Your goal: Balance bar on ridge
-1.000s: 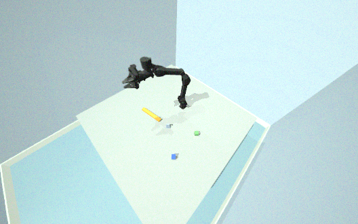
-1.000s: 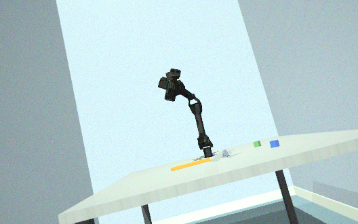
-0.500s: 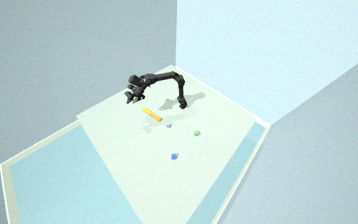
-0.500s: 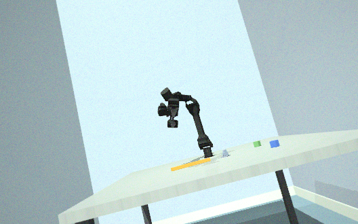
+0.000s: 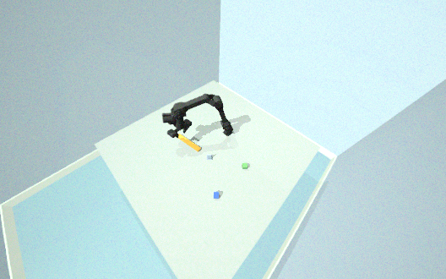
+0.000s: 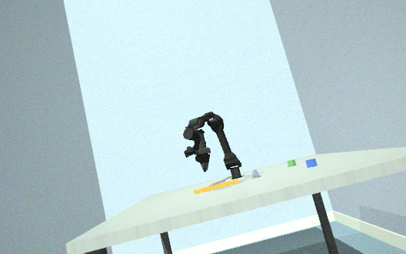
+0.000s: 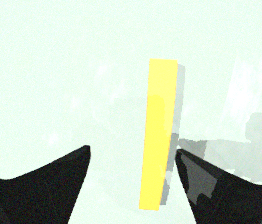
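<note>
Right now my gripper tip is 90 mm above the bar, 30 mm to the right of it and 30 mm past it. The rest, counted from my gripper tip: green cube (490 mm to the left, 190 mm behind, 80 mm below); then blue cube (490 mm to the left, 100 mm ahead, 80 mm below).
</note>
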